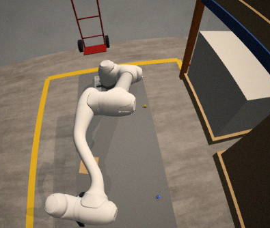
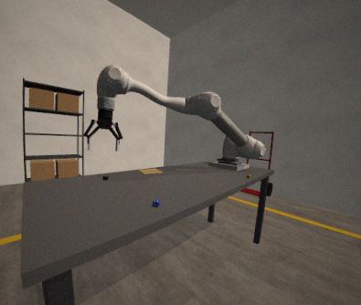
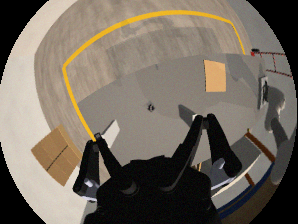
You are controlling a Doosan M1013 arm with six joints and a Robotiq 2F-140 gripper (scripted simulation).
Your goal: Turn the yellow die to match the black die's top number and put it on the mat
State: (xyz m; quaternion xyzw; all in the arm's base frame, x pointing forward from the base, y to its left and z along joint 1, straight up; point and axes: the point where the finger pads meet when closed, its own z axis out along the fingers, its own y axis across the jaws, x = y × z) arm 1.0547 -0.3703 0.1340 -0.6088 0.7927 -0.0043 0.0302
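The black die lies 16 cm below my hand and 3 cm to the left of it. From my hand the other things lie so: blue die (46 cm to the left, 16 cm below, 5 cm ahead); then tan mat (33 cm behind, 17 cm below, 3 cm to the left); then yellow die (71 cm behind, 62 cm to the left, 16 cm below).
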